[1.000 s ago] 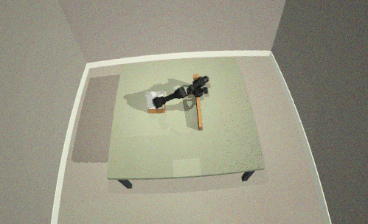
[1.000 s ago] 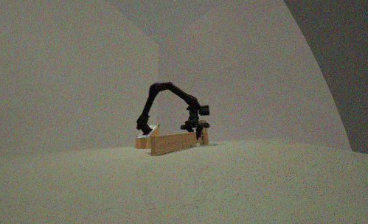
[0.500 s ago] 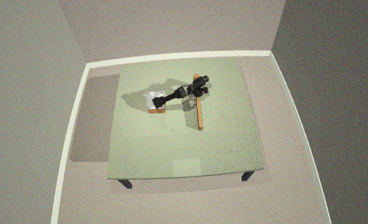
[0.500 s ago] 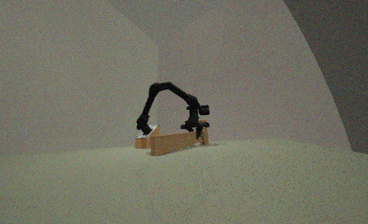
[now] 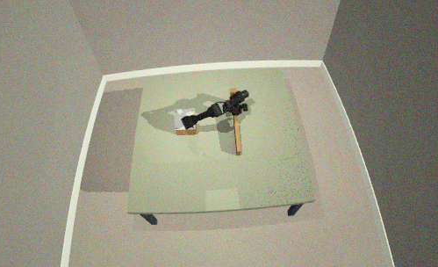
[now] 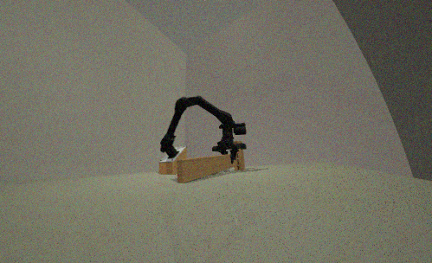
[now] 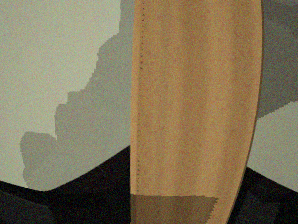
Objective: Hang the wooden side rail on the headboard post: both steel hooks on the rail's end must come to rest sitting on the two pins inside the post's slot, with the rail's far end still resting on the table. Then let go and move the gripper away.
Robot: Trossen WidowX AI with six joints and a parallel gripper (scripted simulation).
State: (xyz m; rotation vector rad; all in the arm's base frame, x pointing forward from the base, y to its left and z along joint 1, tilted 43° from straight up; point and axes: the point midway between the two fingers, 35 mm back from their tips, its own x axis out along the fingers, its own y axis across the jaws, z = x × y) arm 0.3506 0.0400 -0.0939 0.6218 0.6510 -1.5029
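My gripper tip is 130 mm to the right of the wooden headboard post and 40 mm below it.
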